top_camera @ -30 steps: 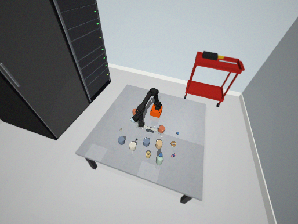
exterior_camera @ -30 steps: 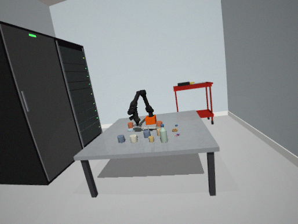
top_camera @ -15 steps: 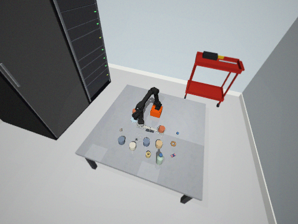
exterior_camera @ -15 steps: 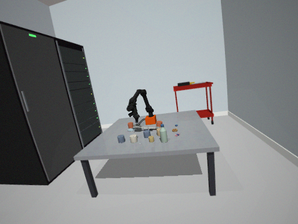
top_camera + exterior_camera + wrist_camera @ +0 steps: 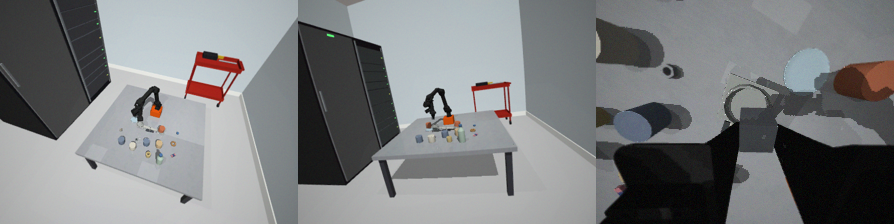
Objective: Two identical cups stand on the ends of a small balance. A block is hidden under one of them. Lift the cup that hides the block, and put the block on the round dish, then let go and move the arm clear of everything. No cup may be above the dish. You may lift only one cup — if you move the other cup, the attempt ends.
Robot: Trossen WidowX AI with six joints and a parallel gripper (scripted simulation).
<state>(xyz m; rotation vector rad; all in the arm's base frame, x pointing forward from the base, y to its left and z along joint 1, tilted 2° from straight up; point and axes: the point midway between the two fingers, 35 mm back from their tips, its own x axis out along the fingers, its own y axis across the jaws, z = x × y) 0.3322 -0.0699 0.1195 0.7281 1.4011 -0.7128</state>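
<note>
My gripper tip is 7 cm past the pale blue round dish, 12 cm to the left of it and 16 cm above it. Also, from my gripper tip: nut (17 cm ahead, 6 cm to the left, 16 cm below); then orange cup (16 cm behind, 19 cm to the right, 13 cm below); then grey block (1 cm above).
</note>
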